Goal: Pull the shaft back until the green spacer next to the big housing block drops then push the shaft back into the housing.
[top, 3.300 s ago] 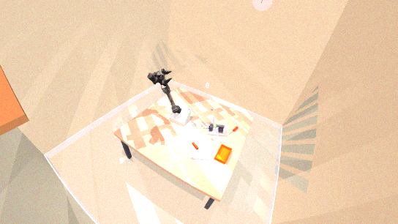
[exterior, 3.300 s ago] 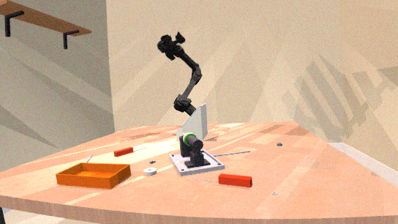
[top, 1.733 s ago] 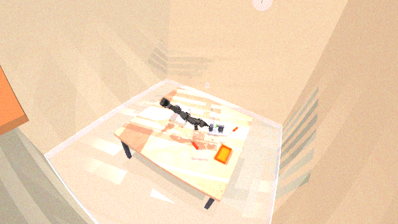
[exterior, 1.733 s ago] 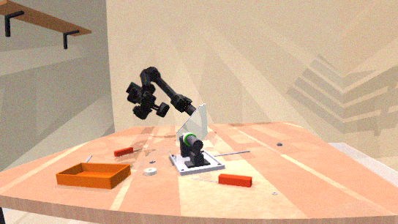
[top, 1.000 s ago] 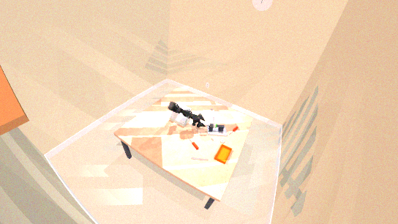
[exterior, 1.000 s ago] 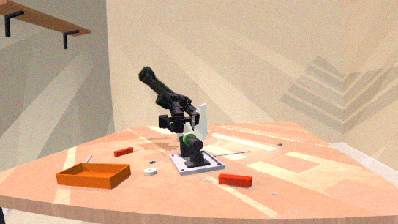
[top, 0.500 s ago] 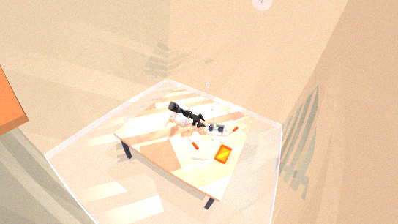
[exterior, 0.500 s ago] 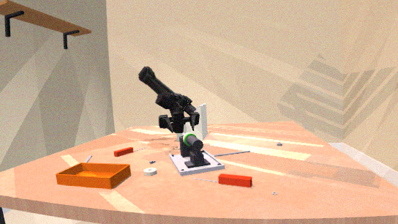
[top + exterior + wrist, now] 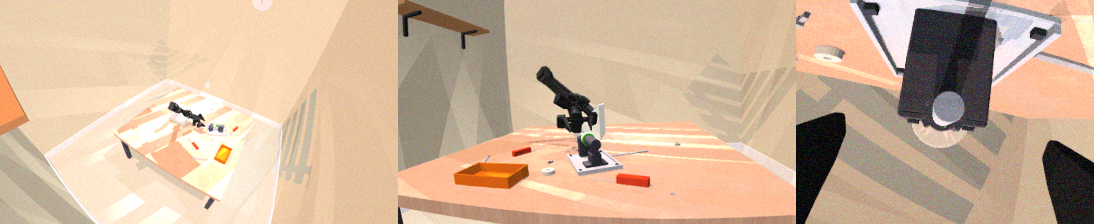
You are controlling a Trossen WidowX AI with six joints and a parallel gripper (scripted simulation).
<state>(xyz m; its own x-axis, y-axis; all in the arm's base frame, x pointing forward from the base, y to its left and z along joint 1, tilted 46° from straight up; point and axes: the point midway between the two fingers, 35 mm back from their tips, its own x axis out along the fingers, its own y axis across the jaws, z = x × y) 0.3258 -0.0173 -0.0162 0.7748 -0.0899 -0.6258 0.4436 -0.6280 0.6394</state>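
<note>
The shaft is 70 mm ahead of my gripper tip, 40 mm to the left of it and 10 mm below it. Also, from my gripper tip: white spacer 260 mm ahead, 90 mm below, 60 mm to the right; then orange tray 330 mm ahead, 220 mm to the right, 80 mm below; then green spacer 110 mm ahead, 50 mm to the left, 10 mm below.
</note>
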